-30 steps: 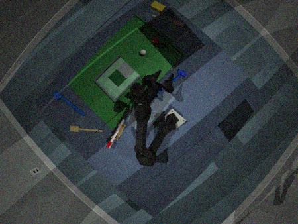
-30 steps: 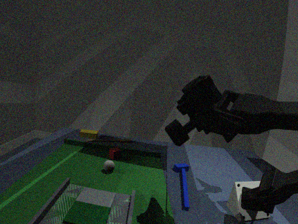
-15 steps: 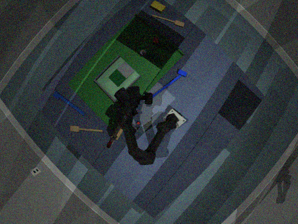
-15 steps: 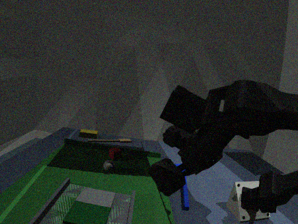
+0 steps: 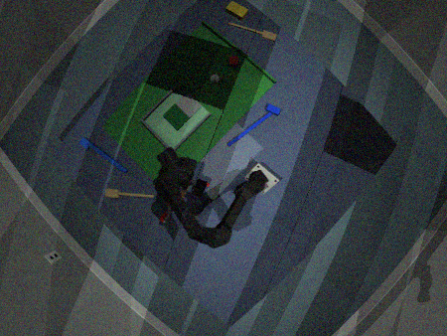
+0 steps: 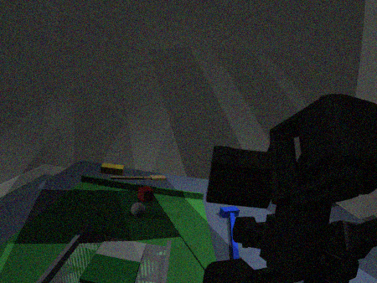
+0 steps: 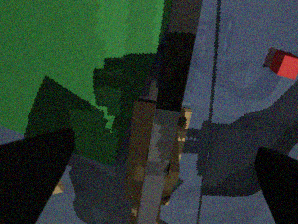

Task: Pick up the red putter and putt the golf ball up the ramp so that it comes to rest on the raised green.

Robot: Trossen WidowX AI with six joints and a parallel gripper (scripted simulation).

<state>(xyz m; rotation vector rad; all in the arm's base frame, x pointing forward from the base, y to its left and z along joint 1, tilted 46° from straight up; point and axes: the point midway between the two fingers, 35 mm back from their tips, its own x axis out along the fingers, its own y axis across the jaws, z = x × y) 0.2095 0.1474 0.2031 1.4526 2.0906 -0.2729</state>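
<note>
The red putter lies 30 mm behind my gripper tip, 60 mm to the left of it and 40 mm below it. The rest, counted from my gripper tip: white golf ball: 280 mm ahead, 390 mm to the right, 70 mm below; red block: 290 mm ahead, 520 mm to the right, 80 mm below; yellow block: 510 mm ahead, 730 mm to the right, 80 mm below.
</note>
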